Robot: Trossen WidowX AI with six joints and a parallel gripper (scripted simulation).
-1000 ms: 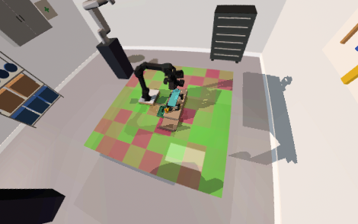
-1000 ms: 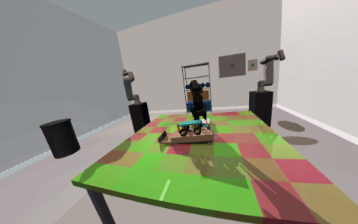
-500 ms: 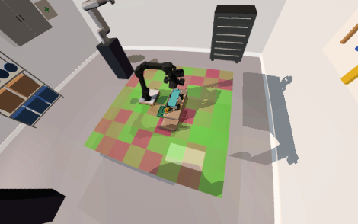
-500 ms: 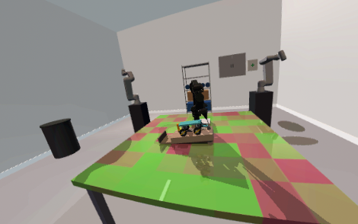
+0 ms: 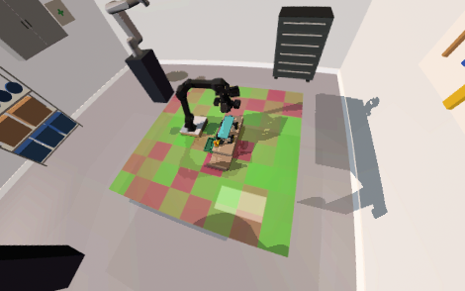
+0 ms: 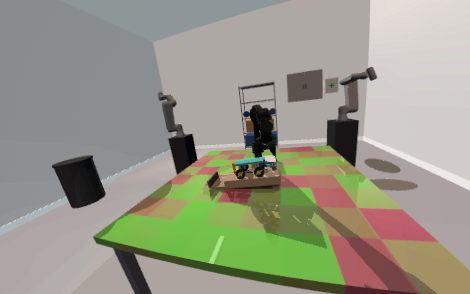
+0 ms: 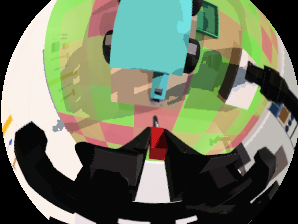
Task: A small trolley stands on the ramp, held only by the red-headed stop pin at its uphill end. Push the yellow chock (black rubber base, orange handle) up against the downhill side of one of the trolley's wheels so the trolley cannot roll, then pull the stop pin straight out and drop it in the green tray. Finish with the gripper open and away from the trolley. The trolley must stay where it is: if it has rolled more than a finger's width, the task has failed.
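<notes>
My gripper tip is 12 cm past the green tray, 23 cm to the left of it and 18 cm above it. Round my gripper tip: red-headed stop pin: right at my gripper tip; ramp: 1 cm ahead, 14 cm to the right, 13 cm below; trolley: 1 cm ahead, 15 cm to the right, 6 cm below.
</notes>
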